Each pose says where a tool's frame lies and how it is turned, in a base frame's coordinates. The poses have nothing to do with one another.
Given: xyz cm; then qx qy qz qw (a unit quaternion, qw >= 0).
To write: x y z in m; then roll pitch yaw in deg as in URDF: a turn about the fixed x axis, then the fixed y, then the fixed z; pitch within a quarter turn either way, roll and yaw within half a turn. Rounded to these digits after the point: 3 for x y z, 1 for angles.
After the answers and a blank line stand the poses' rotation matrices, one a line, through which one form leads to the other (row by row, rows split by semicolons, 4 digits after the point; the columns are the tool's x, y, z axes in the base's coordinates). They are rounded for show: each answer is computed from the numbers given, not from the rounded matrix.
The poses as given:
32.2 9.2 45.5 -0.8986 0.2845 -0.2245 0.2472
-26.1 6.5 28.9 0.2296 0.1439 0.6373 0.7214
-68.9 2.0 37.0 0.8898 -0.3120 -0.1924 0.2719
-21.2 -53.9 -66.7 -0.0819 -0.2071 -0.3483 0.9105
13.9 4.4 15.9 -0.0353 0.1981 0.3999 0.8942
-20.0 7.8 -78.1 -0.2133 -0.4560 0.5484 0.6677
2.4 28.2 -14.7 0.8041 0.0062 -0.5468 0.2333
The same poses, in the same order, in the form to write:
0.322 0.092 0.455 -143.6 -15.2 -40.2
-0.261 0.065 0.289 31.1 -4.9 81.6
-0.689 0.020 0.370 142.2 9.9 -42.1
-0.212 -0.539 -0.667 -0.3 -25.7 -41.8
0.139 0.044 0.159 5.9 22.5 49.4
-0.200 0.078 -0.781 -57.9 -22.0 91.1
0.024 0.282 -0.147 128.5 61.9 -31.4

0.7373 -0.4003 0.5442; -0.6223 -0.7159 0.3165; 0.2628 -0.5720 -0.7770
0.1463 -0.8534 0.5003; 0.9856 0.0823 -0.1479; 0.0850 0.5147 0.8532
0.7313 -0.4506 -0.5120; -0.6598 -0.6575 -0.3638; -0.1727 0.6039 -0.7781
0.6716 0.6682 -0.3201; -0.6004 0.7439 0.2934; 0.4342 -0.0049 0.9008
0.6017 -0.7292 0.3260; 0.7012 0.6777 0.2216; -0.3825 0.0953 0.9190
-0.0174 -0.5378 -0.8429; 0.9269 0.3075 -0.2153; 0.3750 -0.7850 0.4931
0.4020 0.2651 -0.8764; -0.2452 -0.8911 -0.3820; -0.8822 0.3684 -0.2932

